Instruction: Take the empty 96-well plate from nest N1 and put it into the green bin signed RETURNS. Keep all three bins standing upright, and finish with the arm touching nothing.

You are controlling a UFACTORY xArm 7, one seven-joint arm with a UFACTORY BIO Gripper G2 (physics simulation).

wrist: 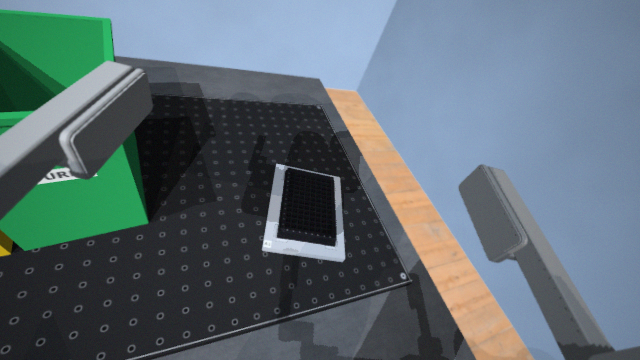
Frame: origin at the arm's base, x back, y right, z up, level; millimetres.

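Seen in the pictures: end effector, tool point: (pixel 326 170).
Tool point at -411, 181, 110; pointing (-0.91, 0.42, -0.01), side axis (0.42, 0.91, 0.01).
Offsets run from my tool point to a thing's top centre, as dx, dy, dz. "spot": to the spot under its first point. Level surfaces: height alone.
The black 96-well plate @(-142, +120, -246) (pixel 307 207) sits in a light grey nest @(-142, +120, -258) (pixel 302 249) with a small, hardly legible label at its near left corner. The green bin @(spot: -157, -148, -225) (pixel 90 212) stands upright at the left; its sign is partly hidden behind the left finger, with the letters "UR" showing. My gripper (pixel 301 167) is wide open and empty. Its fingers are high above the board, one on the left in front of the green bin, one on the right beyond the table edge, with the plate between them in the view.
A corner of a yellow bin @(spot: -153, -230, -260) (pixel 5 245) shows at the left edge, beside the green bin. The nest stands on a black perforated board @(dz -272) (pixel 190 280), right of the green bin. The board lies on a dark grey table top @(dz -284) (pixel 280 70); a wooden strip (pixel 425 235) runs past its right edge.
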